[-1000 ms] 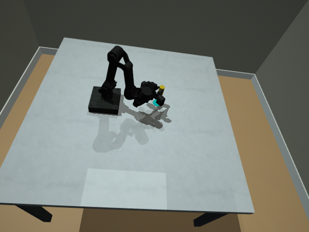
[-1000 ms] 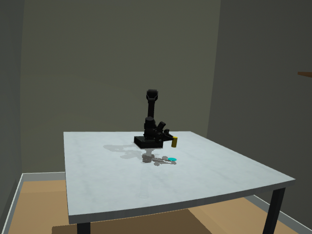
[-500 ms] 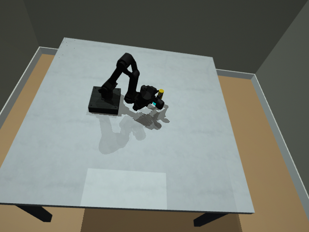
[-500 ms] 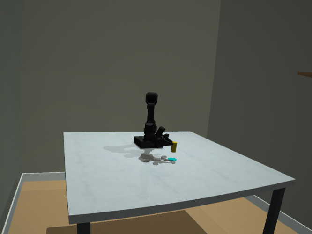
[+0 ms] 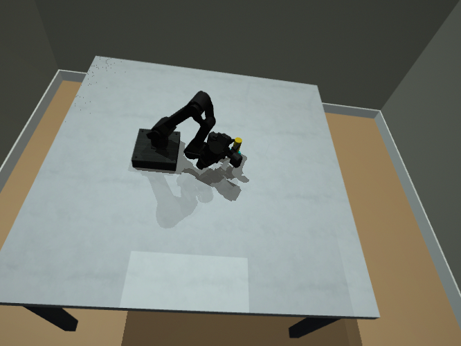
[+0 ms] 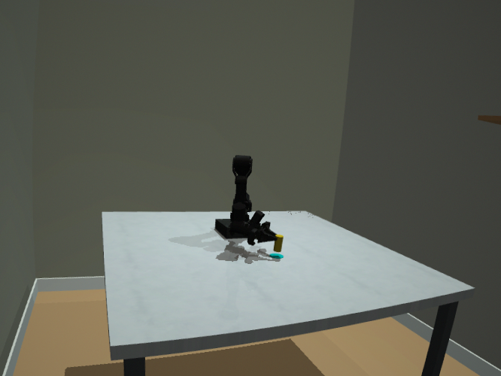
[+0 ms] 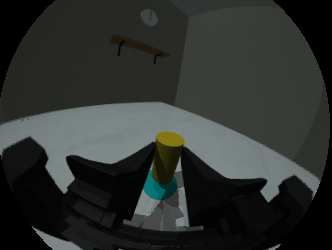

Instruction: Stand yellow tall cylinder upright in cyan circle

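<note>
Right now the yellow tall cylinder is 2 cm below my gripper tip. The rest, counted from my gripper tip: cyan circle: 8 cm below.
</note>
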